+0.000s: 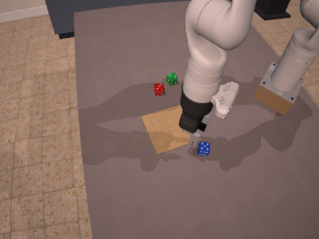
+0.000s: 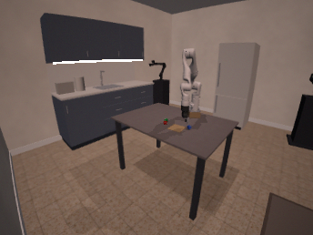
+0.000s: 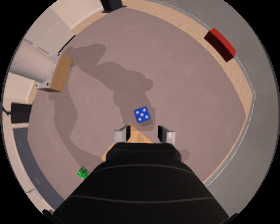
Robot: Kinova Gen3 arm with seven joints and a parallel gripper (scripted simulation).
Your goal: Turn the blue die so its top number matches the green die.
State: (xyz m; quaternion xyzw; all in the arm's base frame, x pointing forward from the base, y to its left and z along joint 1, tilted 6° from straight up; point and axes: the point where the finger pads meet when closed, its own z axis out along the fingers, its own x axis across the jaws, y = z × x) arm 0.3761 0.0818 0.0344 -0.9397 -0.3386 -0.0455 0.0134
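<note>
Now: hand 7 cm above the blue die, 2 cm to the right of it and 2 cm past it. Round my hand: red die: 23 cm to the right, 7 cm below, 2 cm ahead; tan mat: 9 cm to the right, 8 cm below, 4 cm ahead; green die: 26 cm to the right, 7 cm below, 4 cm behind.
</note>
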